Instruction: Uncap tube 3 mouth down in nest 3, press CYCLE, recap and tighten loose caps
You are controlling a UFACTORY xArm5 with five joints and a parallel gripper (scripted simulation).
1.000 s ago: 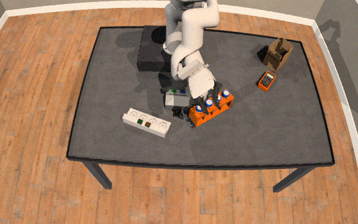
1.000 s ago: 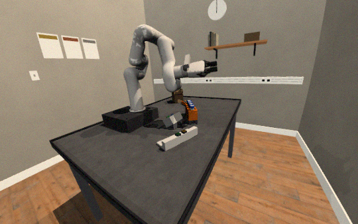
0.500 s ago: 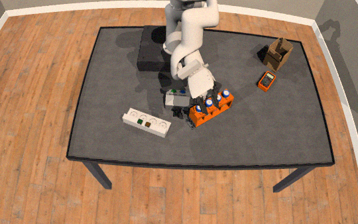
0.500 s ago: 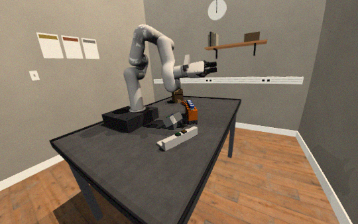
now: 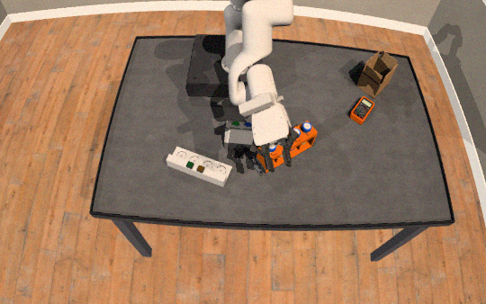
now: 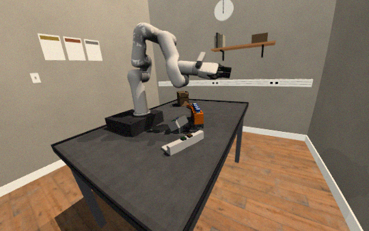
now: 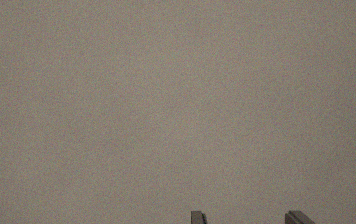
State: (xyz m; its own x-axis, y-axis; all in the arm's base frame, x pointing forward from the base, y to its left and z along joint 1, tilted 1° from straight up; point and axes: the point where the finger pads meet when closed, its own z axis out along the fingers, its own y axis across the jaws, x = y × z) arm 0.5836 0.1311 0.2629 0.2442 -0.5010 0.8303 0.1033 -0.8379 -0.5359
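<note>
Right now the cap 3 is 210 mm behind my hand, 50 mm to the left of it and 230 mm below it. Round my hand: cap 2: 240 mm behind, 90 mm to the left, 230 mm below; then cap 4: 180 mm behind, 10 mm to the left, 230 mm below; then cap 1: 270 mm behind, 130 mm to the left, 230 mm below.
</note>
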